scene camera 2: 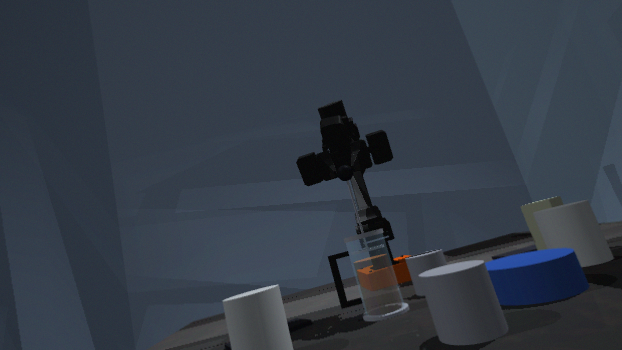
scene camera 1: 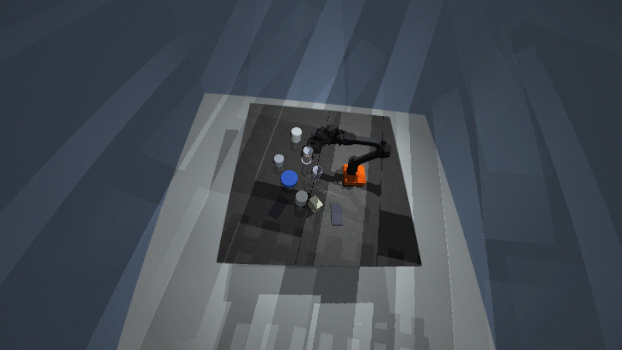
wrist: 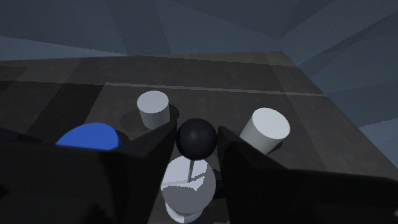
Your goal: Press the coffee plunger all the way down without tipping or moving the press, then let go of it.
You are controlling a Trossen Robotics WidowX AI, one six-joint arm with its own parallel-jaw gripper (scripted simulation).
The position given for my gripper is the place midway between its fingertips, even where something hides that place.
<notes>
In view: my gripper (scene camera 2: 344,171), a coffee press (wrist: 189,182), a blue disc (scene camera 2: 539,276) and a pale block (scene camera 2: 528,209).
The blue disc is seen too in the wrist view (wrist: 93,135). My gripper shows as well in the wrist view (wrist: 197,129). The wrist view misses the pale block: it is out of frame.
</notes>
